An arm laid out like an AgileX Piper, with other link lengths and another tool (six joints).
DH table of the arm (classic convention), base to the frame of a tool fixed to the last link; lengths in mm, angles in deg. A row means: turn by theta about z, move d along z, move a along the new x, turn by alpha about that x. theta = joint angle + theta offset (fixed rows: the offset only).
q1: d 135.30, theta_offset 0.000, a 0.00, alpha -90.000
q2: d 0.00, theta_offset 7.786, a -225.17, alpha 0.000
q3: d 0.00, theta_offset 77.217, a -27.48, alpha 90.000
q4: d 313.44, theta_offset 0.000, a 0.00, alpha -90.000
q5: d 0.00, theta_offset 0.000, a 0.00, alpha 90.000
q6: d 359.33, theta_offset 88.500, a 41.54, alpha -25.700
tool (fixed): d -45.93, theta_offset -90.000, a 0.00, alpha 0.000
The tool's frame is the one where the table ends.
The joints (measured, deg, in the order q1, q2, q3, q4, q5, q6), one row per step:
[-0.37 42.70 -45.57 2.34 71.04 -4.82]
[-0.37 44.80 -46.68 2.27 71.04 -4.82]
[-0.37 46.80 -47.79 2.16 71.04 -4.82]
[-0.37 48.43 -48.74 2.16 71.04 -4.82]
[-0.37 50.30 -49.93 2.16 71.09 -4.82]
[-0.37 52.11 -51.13 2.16 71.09 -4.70]
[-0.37 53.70 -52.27 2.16 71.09 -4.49]
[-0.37 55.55 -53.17 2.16 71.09 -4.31]
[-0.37 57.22 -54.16 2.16 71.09 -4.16]
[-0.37 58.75 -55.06 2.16 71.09 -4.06]
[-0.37 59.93 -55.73 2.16 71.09 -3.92]
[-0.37 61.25 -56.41 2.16 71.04 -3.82]
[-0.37 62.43 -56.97 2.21 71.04 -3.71]
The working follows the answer.
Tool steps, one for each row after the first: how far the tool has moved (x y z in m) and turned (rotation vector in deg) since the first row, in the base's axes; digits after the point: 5 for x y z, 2 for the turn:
[0.00255 -0.00039 -0.00229 -0.06 0.99 -0.01]
[0.00526 -0.00100 -0.00429 -0.17 1.88 -0.02]
[0.00769 -0.00101 -0.00563 -0.16 2.56 -0.02]
[0.01070 -0.00103 -0.00668 -0.16 3.29 -0.02]
[0.01422 -0.00100 -0.00738 -0.10 3.91 -0.13]
[0.01782 -0.00094 -0.00749 -0.01 4.36 -0.32]
[0.02010 -0.00088 -0.01084 0.06 5.32 -0.48]
[0.02298 -0.00084 -0.01275 0.13 6.00 -0.62]
[0.02558 -0.00081 -0.01467 0.17 6.64 -0.71]
[0.02752 -0.00077 -0.01638 0.22 7.15 -0.84]
[0.02959 -0.00074 -0.01880 0.26 7.75 -0.93]
[0.03098 -0.00044 -0.02138 0.35 8.37 -1.03]

Tool pose at each row, in the base's axes (x y z in m, rotation vector in deg; rounded; the steps above come from the unrounded poses):
[0.28527 0.04982 0.08625 -6.51 127.23 2.47]
[0.28783 0.04943 0.08395 -6.53 128.22 2.46]
[0.29053 0.04882 0.08196 -6.58 129.12 2.39]
[0.29297 0.04881 0.08062 -6.58 129.80 2.44]
[0.29598 0.04879 0.07957 -6.58 130.52 2.50]
[0.29950 0.04882 0.07887 -6.43 131.14 2.54]
[0.30309 0.04888 0.07876 -6.16 131.60 2.57]
[0.30538 0.04894 0.07541 -5.93 132.56 2.63]
[0.30825 0.04898 0.07350 -5.74 133.25 2.66]
[0.31085 0.04901 0.07158 -5.61 133.88 2.70]
[0.31280 0.04905 0.06987 -5.43 134.40 2.73]
[0.31487 0.04908 0.06745 -5.29 134.99 2.76]
[0.31626 0.04938 0.06487 -5.12 135.62 2.85]

